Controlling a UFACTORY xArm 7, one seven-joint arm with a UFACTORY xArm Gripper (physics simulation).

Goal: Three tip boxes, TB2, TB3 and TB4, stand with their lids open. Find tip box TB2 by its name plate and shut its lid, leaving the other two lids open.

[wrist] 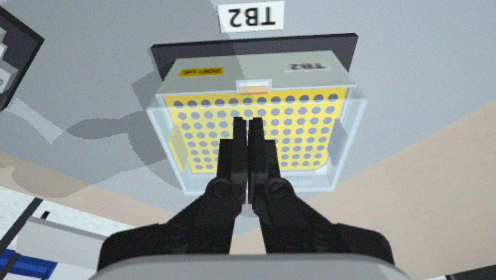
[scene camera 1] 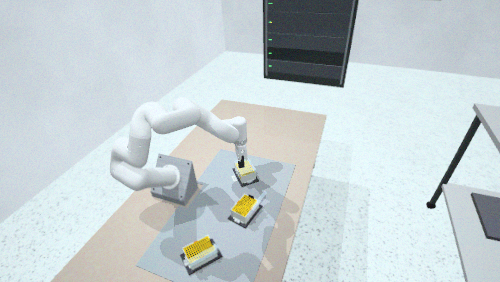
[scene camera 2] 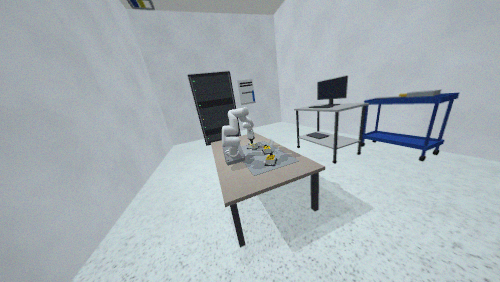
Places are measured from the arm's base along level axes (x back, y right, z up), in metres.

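Pixels of known places: gripper, fingertip midpoint: (wrist: 246,135) (scene camera 1: 241,167) (scene camera 2: 251,143); arm's base at its link origin: (scene camera 1: 169,176) (scene camera 2: 233,151).
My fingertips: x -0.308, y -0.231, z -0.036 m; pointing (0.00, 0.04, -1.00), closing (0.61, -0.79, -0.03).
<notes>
For each thing: its top centre in the pictures, then the offset to it from my fingertips. "spot": a spot on its surface instead. Level surfaces: height alone.
- Tip box TB2 at its top centre: (wrist: 256,145) (scene camera 1: 242,165) (scene camera 2: 251,143) dx -0.003, dy -0.010, dz +0.000 m
- second tip box at its top centre: (scene camera 1: 244,202) (scene camera 2: 266,146) dx -0.114, dy +0.229, dz -0.003 m
- grey mat at its surface level: dz -0.077 m
- brown table at its surface level: dz -0.081 m
- neighbouring dark base at a spot on its surface: (wrist: 27,45) spot: dx -0.087, dy +0.148, dz -0.069 m
Tip box TB2 (scene camera 1: 246,175) (scene camera 2: 254,147) (wrist: 255,72), with yellow tip rack, stands on a dark base at the far end of the mat. Its name plate (wrist: 251,16) reads TB2, upside down in the wrist view. Its clear lid (wrist: 350,145) lies over the rack and looks down; any small gap at its edge cannot be told. My gripper (scene camera 1: 241,165) (scene camera 2: 252,143) (wrist: 246,135) is shut and empty, fingertips over the lid's middle; contact cannot be told. A second tip box (scene camera 1: 245,206) (scene camera 2: 267,149) has its clear lid raised. A third (scene camera 1: 200,252) (scene camera 2: 270,159) stands nearest; its lid is hard to see. Their name plates are unreadable.
The boxes stand on a grey mat (scene camera 1: 170,245) on a brown table (scene camera 1: 95,250) (scene camera 2: 240,187). The arm's base (scene camera 1: 187,192) stands beside the mat. Part of a neighbouring dark base (wrist: 27,45) shows at the wrist view's left edge. A blue cart (scene camera 2: 400,100) stands far off.
</notes>
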